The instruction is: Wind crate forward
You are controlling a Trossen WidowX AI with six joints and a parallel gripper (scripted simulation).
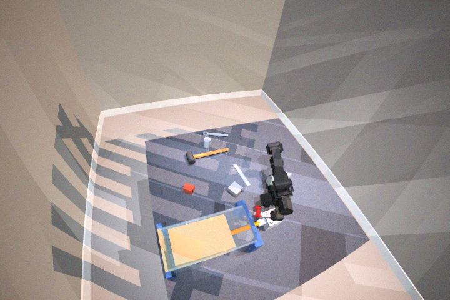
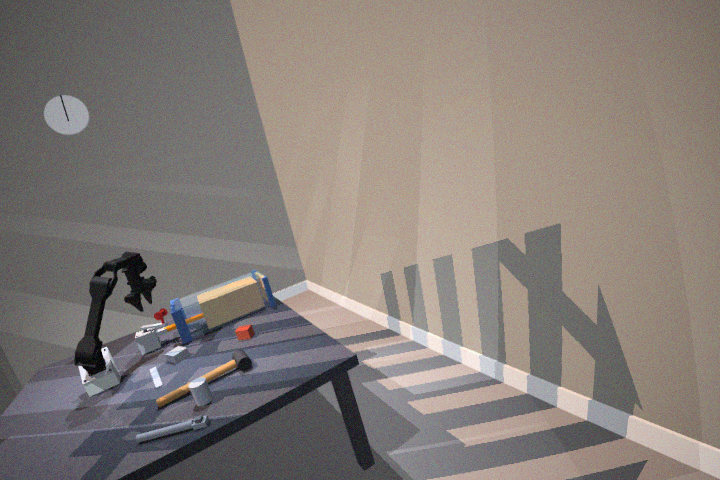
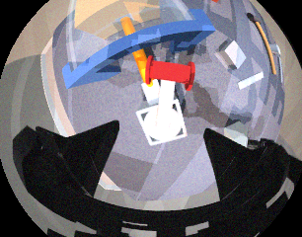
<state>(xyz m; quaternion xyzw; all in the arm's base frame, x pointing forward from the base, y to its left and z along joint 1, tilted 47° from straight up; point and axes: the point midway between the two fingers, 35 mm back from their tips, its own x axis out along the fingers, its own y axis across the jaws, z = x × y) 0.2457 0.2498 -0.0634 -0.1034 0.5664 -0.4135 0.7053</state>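
Now: gripper tip 90 mm above the winch handle, 10 mm to the left of it and 10 mm short of it. From my gripper tip the other things lie so: red knob 60 mm below, 50 mm ahead, 30 mm to the right; blue frame 110 mm ahead, 100 mm below, 10 mm to the left; winch 170 mm below, 70 mm behind, 10 mm to the left.
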